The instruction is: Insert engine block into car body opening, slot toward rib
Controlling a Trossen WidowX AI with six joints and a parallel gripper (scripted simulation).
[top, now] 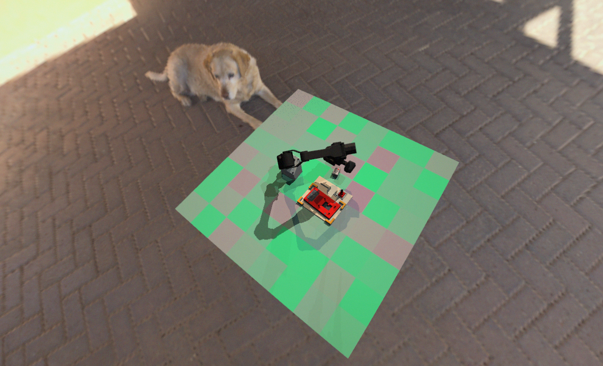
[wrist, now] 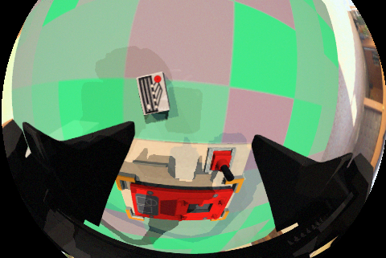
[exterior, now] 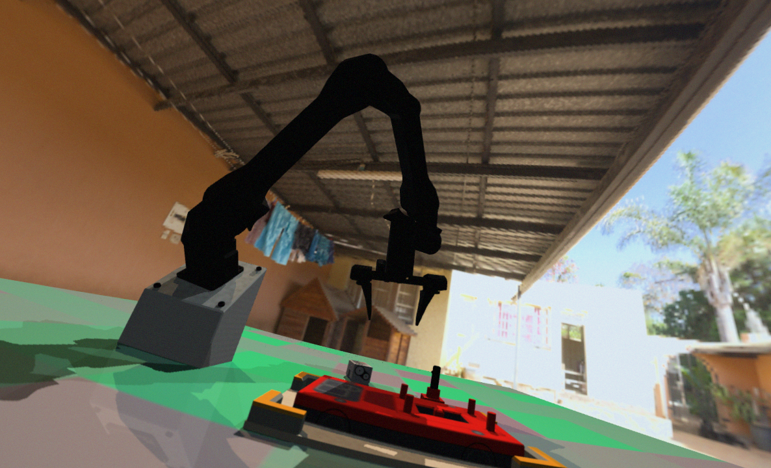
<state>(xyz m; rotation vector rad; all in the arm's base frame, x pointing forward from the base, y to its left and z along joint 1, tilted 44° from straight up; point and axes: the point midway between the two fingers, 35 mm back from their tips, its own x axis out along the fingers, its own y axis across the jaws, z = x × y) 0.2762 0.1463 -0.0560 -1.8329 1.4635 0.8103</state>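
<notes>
Right now the engine block is 5 cm behind my gripper tip, 1 cm to the left of it and 10 cm below it. The rest, counted from my gripper tip: black post: 7 cm ahead, 9 cm to the right, 8 cm below.
</notes>
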